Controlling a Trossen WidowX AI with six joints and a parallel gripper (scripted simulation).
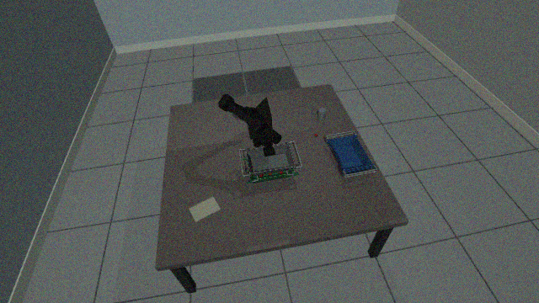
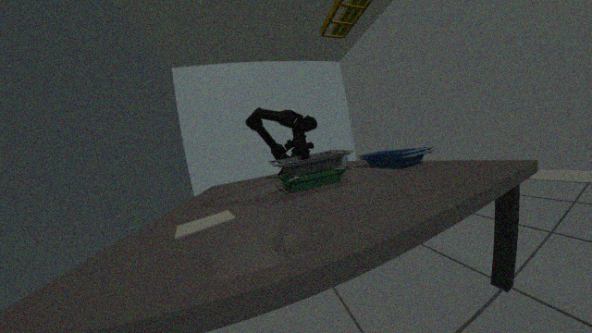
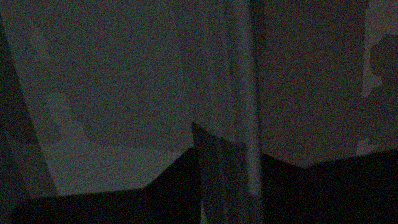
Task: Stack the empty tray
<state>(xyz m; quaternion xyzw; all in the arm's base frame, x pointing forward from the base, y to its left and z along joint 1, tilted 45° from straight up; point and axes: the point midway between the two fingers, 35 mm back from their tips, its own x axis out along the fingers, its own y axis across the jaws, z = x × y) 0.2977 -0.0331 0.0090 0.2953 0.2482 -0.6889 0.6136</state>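
Now: gripper tip 7 cm short of the grey tray, 1 cm to the left of it and 3 cm below it. Round my gripper tip: red block (14 cm behind, 37 cm to the left, 8 cm below); pale flat card (22 cm ahead, 43 cm to the right, 8 cm below).
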